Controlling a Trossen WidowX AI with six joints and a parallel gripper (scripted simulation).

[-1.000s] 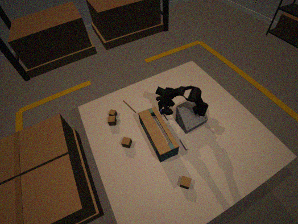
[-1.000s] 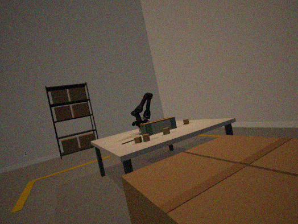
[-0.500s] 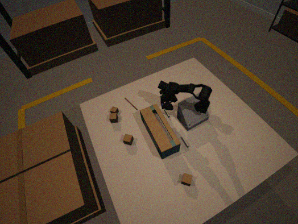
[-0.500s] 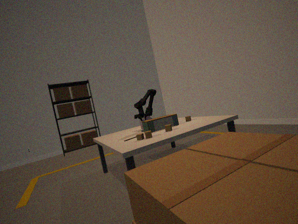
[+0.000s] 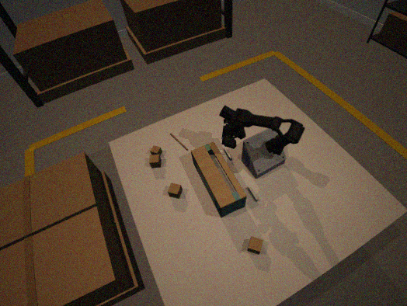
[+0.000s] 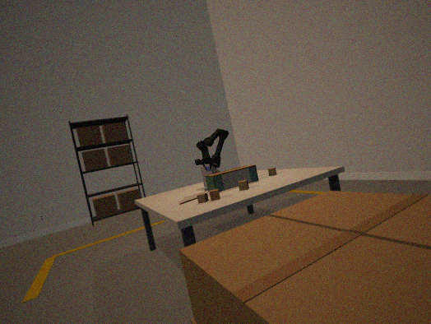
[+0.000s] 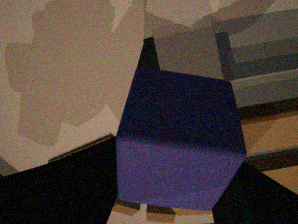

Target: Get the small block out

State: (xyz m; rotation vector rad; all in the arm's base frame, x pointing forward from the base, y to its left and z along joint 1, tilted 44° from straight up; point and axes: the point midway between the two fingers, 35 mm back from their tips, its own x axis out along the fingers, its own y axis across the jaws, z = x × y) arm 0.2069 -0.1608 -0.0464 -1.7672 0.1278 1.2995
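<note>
The purple block lies 1 cm to the left of my gripper tip, 1 cm behind it and 1 cm above it. From my gripper tip the other things lie so: long box 13 cm to the left, 10 cm below, 8 cm ahead; then thin wooden stick 27 cm to the right, 16 cm below, 16 cm ahead.
</note>
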